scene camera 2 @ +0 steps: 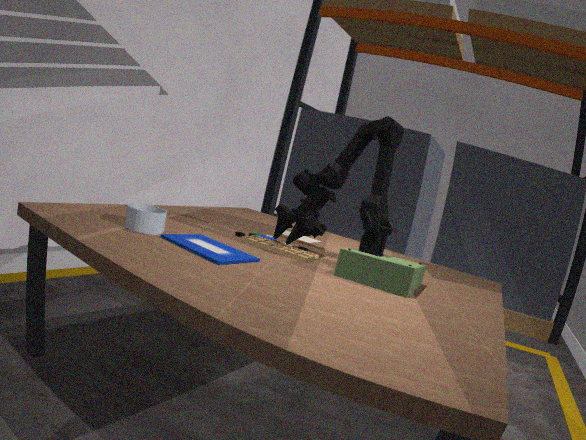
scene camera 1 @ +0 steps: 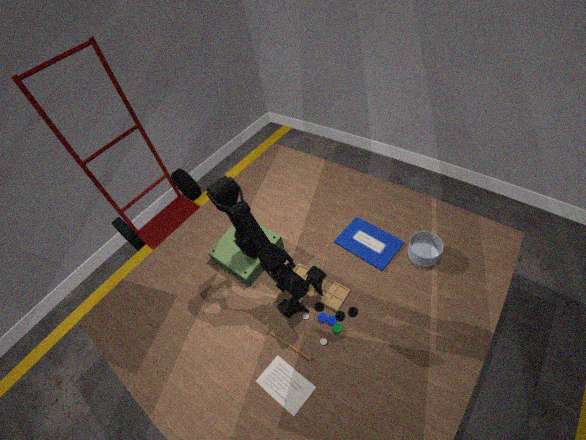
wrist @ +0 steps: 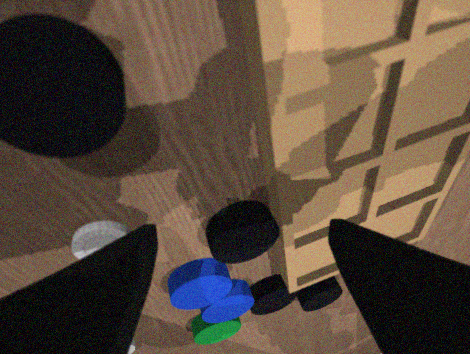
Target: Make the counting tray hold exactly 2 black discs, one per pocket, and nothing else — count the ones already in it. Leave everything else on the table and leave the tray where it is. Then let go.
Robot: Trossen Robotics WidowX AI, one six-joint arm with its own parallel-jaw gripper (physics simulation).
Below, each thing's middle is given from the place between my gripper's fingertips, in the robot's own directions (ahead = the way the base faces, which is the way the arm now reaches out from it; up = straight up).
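The tan counting tray (scene camera 1: pixel 334 294) has my hand 1 cm above it, 3 cm past it and 6 cm to the right of it; going by their middles, the tray is the nearest to my hand of the things named here. I see the green disc (wrist: pixel 201 330) 1 cm below my hand, 10 cm ahead of it and 4 cm to the right of it. As for the grey bowl (scene camera 2: pixel 142 218), it is 1 cm above my hand, 26 cm ahead of it and 37 cm to the left of it. Of these, going by their middles, the bowl is the farthest from my hand.
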